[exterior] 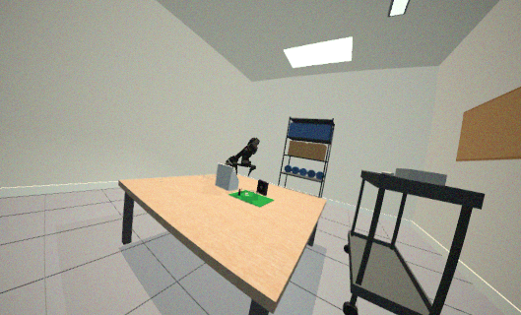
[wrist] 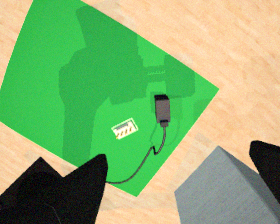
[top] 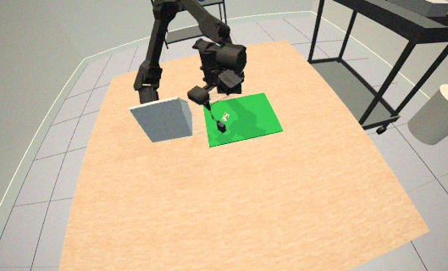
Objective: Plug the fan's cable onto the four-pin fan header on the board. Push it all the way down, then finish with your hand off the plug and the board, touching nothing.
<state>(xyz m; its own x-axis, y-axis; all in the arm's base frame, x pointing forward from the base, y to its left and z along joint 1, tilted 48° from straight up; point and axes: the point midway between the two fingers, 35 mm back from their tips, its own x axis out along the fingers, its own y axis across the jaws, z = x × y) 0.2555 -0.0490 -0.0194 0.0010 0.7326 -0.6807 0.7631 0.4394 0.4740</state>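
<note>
The dark fan plug lies 14 cm below my gripper tip, 1 cm to the left of it and 1 cm behind it. From my gripper tip the other things lie so: green board: 18 cm below, 8 cm ahead, 6 cm to the left; then four-pin fan header: 16 cm below, 7 cm to the left, 2 cm ahead; then black square fan: 23 cm to the left, 10 cm below, 6 cm ahead.
</note>
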